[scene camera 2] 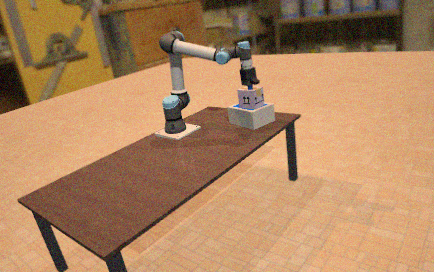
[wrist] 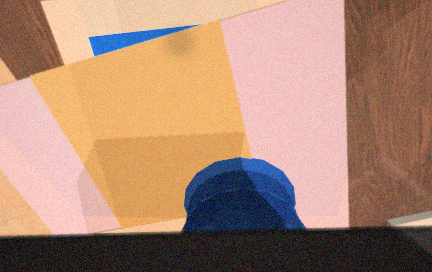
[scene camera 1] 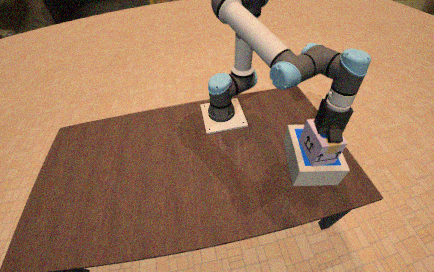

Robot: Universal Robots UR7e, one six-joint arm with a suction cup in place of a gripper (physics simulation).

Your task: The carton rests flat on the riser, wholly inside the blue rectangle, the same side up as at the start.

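Pixels of known places: hand, tool point: (scene camera 2: 250,91) (wrist: 237,176) (scene camera 1: 323,137); arm's base, link origin: (scene camera 2: 175,129) (scene camera 1: 221,112).
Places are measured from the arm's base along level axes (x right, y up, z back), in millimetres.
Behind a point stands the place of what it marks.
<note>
The pale pink carton (scene camera 1: 312,147) @[y 167, x -346, z -406 mm] (scene camera 2: 249,98) @[y 171, x -345, z -409 mm] (wrist: 293,89) @[y 223, x -361, z -428 mm] with a tan tape patch on top and black up-arrows on its sides stands upright on the white riser (scene camera 1: 318,175) @[y 67, x -383, z -470 mm] (scene camera 2: 249,119) @[y 45, x -300, z -433 mm] (wrist: 161,12) @[y 99, x -418, z -457 mm]. Its base sits on the blue rectangle (scene camera 1: 299,134) @[y 99, x -348, z -278 mm] (scene camera 2: 237,106) @[y 99, x -350, z -278 mm] (wrist: 120,40) @[y 99, x -452, z -444 mm], and blue shows beyond its near and left edges. My blue suction cup (scene camera 2: 250,87) (wrist: 240,189) presses on the carton's top face, at the edge of the tape patch, and is fastened to it. The carton's far edges are hidden by the wrist.
The riser stands near the right end of the dark wooden table (scene camera 1: 162,175) @[y -21, x 279, z -392 mm] (scene camera 2: 162,167) @[y -21, x 363, z -406 mm], close to the table's edge. The arm's base plate (scene camera 1: 240,123) @[y -5, x -102, z -91 mm] (scene camera 2: 189,129) @[y -5, x -59, z -83 mm] is at the table's back edge.
</note>
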